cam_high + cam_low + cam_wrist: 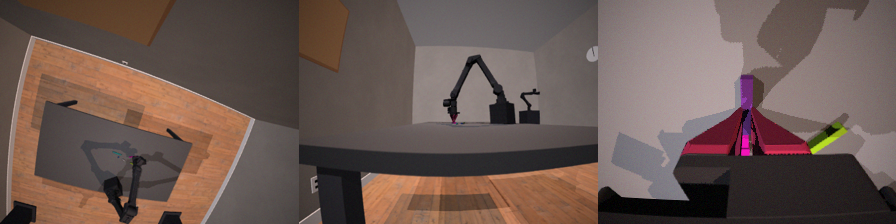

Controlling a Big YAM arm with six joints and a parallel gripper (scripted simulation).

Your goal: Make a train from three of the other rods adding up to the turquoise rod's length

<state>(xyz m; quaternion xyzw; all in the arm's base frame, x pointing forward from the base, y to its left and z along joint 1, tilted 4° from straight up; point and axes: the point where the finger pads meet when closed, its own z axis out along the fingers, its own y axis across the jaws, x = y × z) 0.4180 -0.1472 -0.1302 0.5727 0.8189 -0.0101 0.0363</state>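
Right now the purple rod is 10 mm to the right of my hand and 10 mm below it. Round my hand: blue rod: 50 mm behind, 180 mm to the left, 10 mm below; then lime rod: 100 mm behind, 10 mm to the left, 10 mm below; then grey rod: 70 mm behind, 120 mm to the left, 10 mm below.
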